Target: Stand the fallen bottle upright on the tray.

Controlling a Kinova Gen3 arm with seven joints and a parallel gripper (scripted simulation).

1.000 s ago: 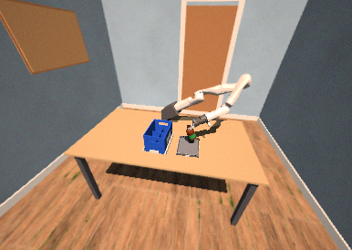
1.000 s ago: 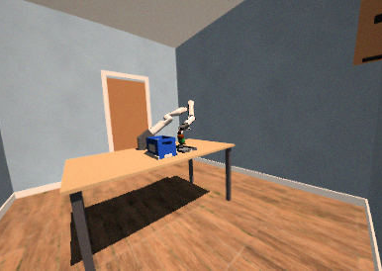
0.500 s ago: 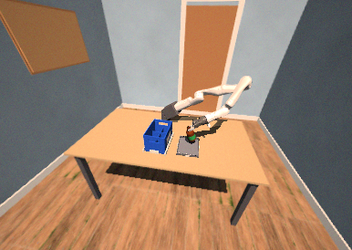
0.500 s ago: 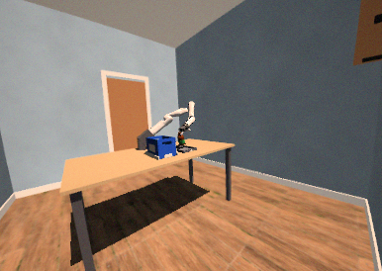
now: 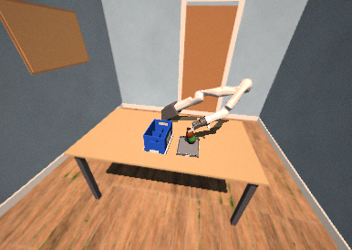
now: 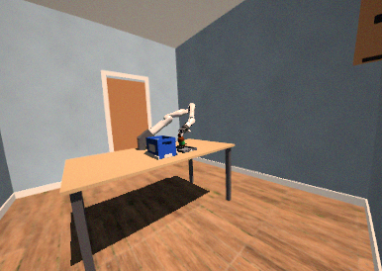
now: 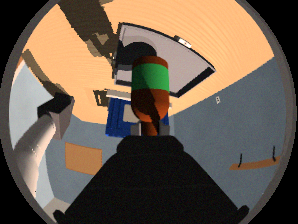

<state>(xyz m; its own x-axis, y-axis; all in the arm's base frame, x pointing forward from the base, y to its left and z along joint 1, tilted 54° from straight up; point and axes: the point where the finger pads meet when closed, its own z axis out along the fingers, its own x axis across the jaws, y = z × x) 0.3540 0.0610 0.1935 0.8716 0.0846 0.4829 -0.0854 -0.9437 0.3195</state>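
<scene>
My gripper is now 10 mm past the bottle, 10 mm to the right of it and 50 mm above it. The rest, counted from my hand: blue crate (50 mm ahead, 270 mm to the right, 80 mm below); tray (30 mm ahead, 10 mm to the left, 150 mm below).
</scene>
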